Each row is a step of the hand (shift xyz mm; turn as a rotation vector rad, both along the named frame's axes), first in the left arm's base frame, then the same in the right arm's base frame.
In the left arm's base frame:
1: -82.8 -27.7 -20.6 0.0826 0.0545 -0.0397
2: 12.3 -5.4 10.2 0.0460 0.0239 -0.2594
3: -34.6 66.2 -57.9 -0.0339 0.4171 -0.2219
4: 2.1 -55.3 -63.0 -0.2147 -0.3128 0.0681
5: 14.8 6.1 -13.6 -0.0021 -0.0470 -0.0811
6: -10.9 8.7 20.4 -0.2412 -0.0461 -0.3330
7: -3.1 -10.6 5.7 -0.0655 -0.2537 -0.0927
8: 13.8 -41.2 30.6 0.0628 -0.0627 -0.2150
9: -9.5 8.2 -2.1 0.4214 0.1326 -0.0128
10: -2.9 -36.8 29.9 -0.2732 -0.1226 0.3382
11: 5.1 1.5 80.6 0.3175 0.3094 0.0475
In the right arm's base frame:
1: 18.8 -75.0 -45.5 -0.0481 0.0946 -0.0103
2: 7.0 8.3 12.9 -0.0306 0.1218 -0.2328
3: -71.6 -10.8 -60.7 -0.4276 0.0652 -0.1930
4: 52.5 16.2 -63.4 0.2937 -0.2489 -0.0184
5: -5.3 18.6 -8.3 0.0430 0.0181 -0.0813
6: -8.8 -15.7 16.9 0.0087 -0.1358 -0.3907
7: 10.5 -5.5 3.8 0.2421 -0.0550 -0.1249
8: 43.6 1.0 30.4 0.0590 0.1180 -0.1915
9: -9.1 -7.8 -4.2 -0.0926 0.4156 0.1184
10: 37.6 -14.4 25.2 0.1107 -0.3690 0.2358
11: 2.5 -18.7 78.6 -0.2757 0.3127 0.1582

